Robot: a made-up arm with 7 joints.
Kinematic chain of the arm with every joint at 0, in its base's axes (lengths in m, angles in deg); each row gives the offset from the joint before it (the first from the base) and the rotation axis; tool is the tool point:
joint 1: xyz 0 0.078 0 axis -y
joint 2: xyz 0 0.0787 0 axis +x
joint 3: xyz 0 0 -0.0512 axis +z
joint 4: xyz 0 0 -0.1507 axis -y
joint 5: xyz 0 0 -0.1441 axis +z
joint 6: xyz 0 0 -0.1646 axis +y
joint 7: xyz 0 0 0 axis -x
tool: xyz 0 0 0
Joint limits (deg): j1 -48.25..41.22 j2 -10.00..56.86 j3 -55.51..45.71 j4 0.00..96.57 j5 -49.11..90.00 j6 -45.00..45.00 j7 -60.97..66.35
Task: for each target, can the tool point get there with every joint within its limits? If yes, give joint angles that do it. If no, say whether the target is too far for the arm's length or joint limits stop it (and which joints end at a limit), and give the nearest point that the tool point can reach.
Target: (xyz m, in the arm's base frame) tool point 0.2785 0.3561 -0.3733
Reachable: yes | joints 28.76 28.47 -34.64 14.72 17.14 -7.03 -7.31
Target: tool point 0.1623 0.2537 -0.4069
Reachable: yes | joints -11.47 31.32 -24.17 58.43 67.82 29.45 45.46
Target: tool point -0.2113 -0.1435 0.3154
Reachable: no: joint limits stop it (at a limit: joint 1, joint 2, joint 3, joint 4) | nearest point 0.2098 -0.1212 0.0241 | short by 0.513 m
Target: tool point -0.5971 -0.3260 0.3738
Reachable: no: too far | nearest point -0.3751 0.0680 -0.3348 | short by 0.841 m
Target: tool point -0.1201 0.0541 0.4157
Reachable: no: joint limits stop it (at a limit: joint 1, joint 2, joint 3, joint 4) | nearest point 0.1000 0.4162 0.2109 | short by 0.471 m
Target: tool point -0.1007 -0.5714 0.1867
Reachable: no: too far | nearest point 0.2098 -0.1212 0.0241 | short by 0.571 m
